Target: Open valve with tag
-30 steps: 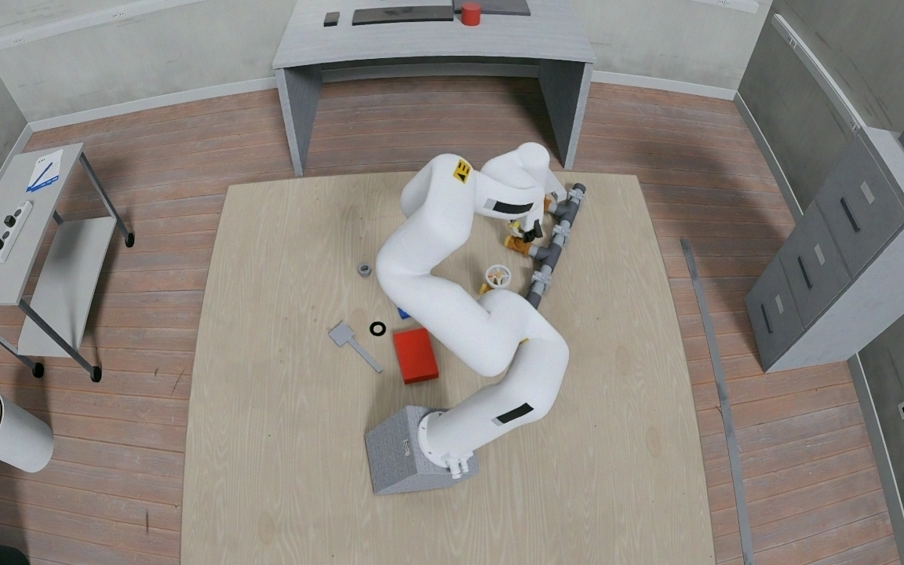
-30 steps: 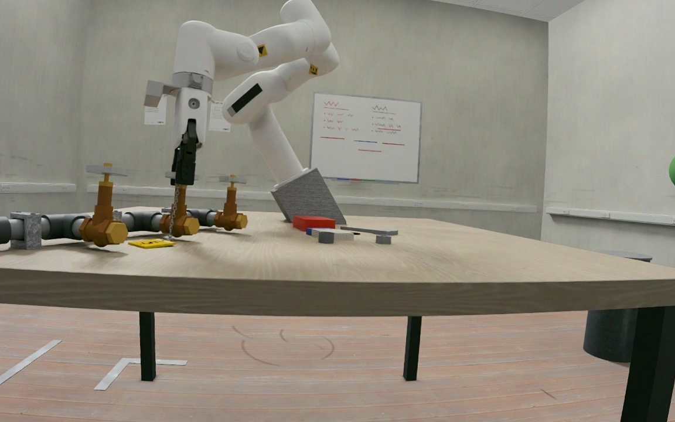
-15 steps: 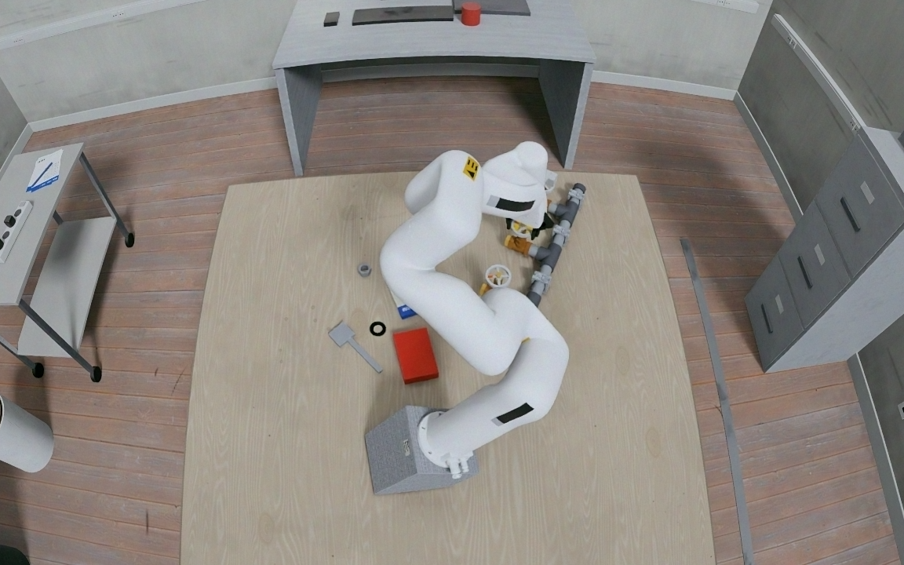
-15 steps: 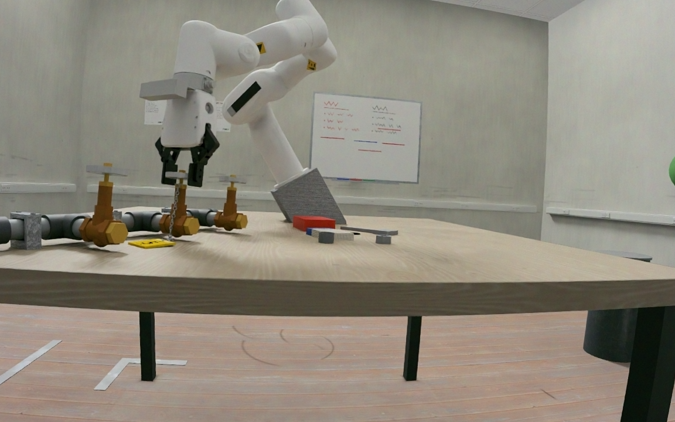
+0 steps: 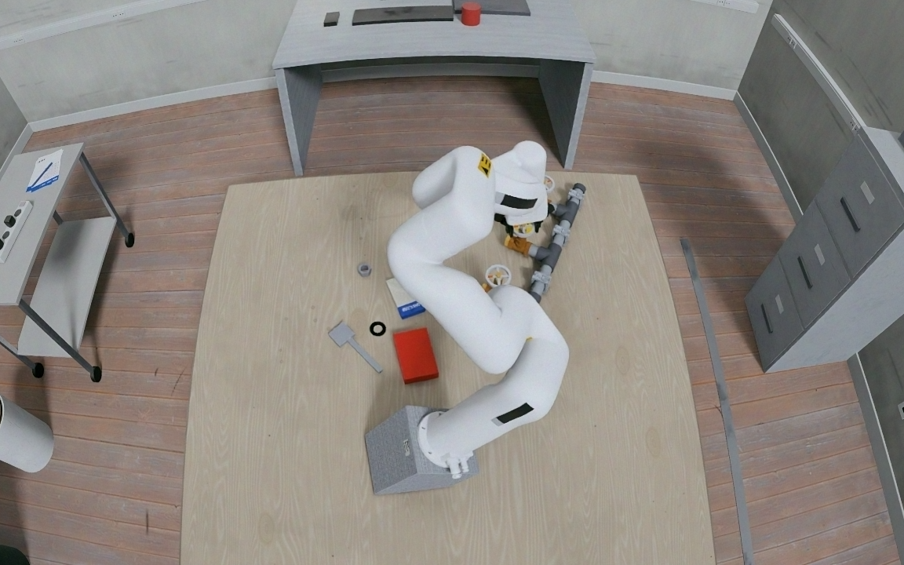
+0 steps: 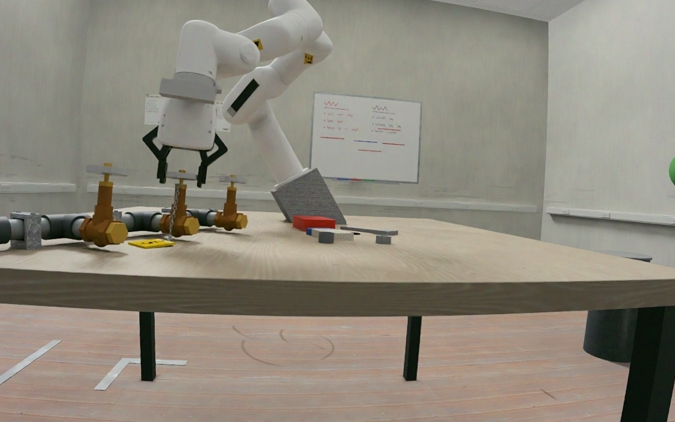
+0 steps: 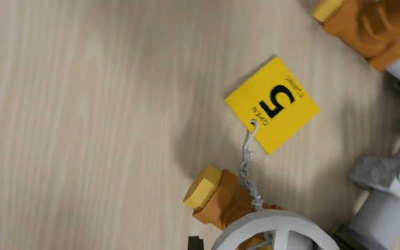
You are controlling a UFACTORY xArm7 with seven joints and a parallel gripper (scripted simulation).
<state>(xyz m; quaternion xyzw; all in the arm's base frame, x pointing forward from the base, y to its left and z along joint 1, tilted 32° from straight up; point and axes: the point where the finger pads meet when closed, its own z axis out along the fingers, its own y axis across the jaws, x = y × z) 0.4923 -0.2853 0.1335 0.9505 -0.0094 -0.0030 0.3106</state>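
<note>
Right now the yellow tag is 80 mm ahead of my hand, 30 mm to the right of it and 110 mm below it. Round my hand: blue-and-white box (70 mm behind, 310 mm to the left, 110 mm below); then red block (240 mm behind, 320 mm to the left, 100 mm below); then grey nut (30 mm ahead, 400 mm to the left, 110 mm below).
</note>
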